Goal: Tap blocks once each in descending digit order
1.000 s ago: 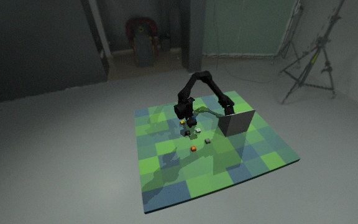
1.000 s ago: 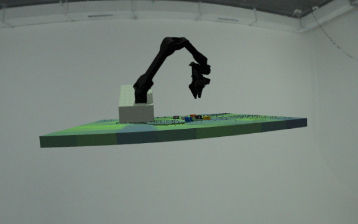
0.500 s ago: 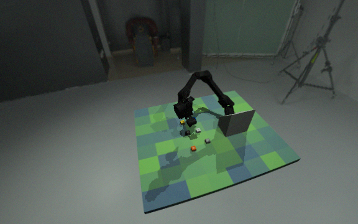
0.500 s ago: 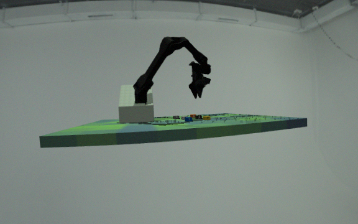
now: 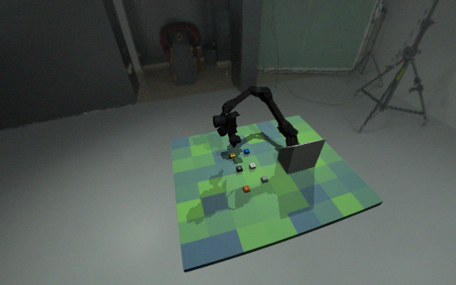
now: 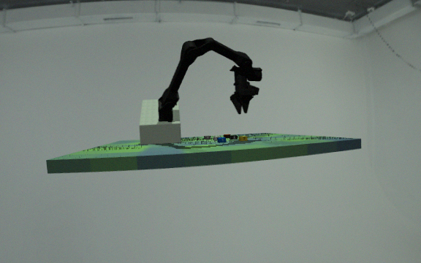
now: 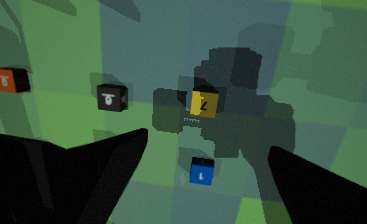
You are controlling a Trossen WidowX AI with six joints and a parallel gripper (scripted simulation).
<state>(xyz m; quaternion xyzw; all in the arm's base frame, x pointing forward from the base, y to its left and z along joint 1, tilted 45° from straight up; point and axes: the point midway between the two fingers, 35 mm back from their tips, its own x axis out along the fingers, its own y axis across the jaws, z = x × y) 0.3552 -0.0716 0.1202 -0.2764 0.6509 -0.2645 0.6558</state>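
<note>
Now: the orange block 10 mm behind my gripper tip, 280 mm to the left of it and 110 mm below it. From my gripper tip the other things lie so: blue block 110 mm behind, 10 mm to the right, 110 mm below; yellow block 110 mm below; black block 10 mm behind, 120 mm to the left, 110 mm below.
</note>
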